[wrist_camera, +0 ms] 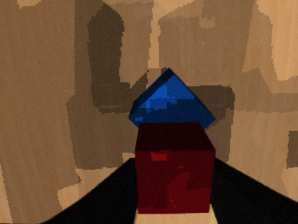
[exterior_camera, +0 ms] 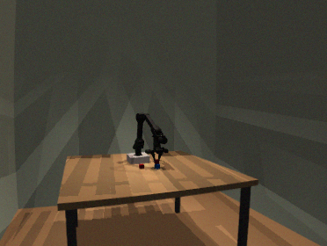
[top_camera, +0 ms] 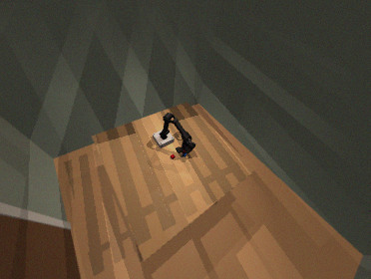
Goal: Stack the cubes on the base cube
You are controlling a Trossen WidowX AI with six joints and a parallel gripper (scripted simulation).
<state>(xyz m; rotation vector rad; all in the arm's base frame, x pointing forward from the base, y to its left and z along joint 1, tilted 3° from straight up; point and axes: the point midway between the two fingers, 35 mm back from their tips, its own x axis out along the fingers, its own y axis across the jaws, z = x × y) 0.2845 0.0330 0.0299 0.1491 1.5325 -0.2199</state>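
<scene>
Now: the blue base cube 20 mm ahead of my gripper tip, 10 mm to the right of it and 40 mm below it.
</scene>
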